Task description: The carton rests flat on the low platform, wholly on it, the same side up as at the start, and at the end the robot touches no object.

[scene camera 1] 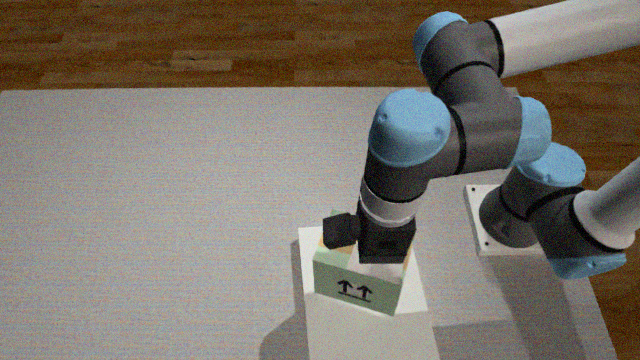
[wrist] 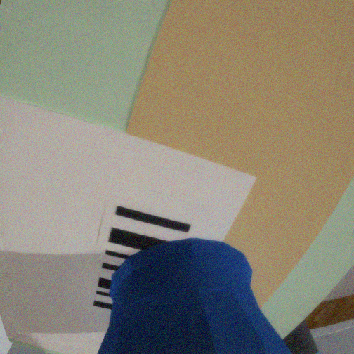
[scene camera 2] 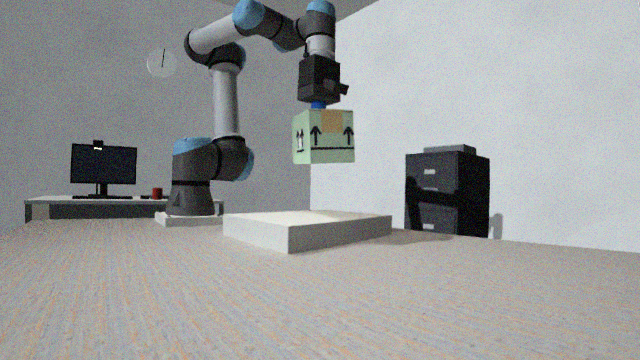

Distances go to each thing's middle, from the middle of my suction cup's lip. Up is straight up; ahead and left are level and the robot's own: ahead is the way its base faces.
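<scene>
Counted from my suction cup, the low white platform (scene camera 2: 289, 232) is 1 cm behind, 2 cm to the right and 27 cm below.
</scene>
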